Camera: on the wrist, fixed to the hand. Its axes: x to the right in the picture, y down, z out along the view.
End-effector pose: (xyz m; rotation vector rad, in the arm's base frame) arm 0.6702 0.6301 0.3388 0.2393 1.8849 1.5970
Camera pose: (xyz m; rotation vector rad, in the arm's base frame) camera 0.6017 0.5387 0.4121 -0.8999 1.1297 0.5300
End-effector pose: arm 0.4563 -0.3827 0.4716 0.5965 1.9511 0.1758
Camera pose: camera 0.3806 -0.3208 0.5657 -1.0079 1.7018 -0.6867
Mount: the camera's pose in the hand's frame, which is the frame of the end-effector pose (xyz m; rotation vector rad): -0.0210 0.0643 -0.1176 -0.1299 -0.1804 -1.5513
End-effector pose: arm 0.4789 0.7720 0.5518 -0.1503 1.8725 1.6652
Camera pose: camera 0.4220 0.6689 0.6192 -1.1133 0.8869 0.6111
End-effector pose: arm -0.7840 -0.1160 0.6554 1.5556 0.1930 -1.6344
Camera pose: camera -0.6571 -0.0727 0.6761 -0.9057 -1.4461 2.3633
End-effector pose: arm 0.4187 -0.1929 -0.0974 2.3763 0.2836 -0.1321
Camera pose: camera 0.4155 -0.1617 0.0346 1.4757 1.8636 -0.9606
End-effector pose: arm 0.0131 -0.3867 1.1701 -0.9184 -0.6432 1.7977
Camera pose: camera 0.0806 -0.4280 1.0599 -0.1093 -1.1385 0.4204
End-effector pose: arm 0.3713 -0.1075 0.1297 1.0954 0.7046 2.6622
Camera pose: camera 0.3049 -0.2127 0.0757 0.3587 0.8050 1.2242
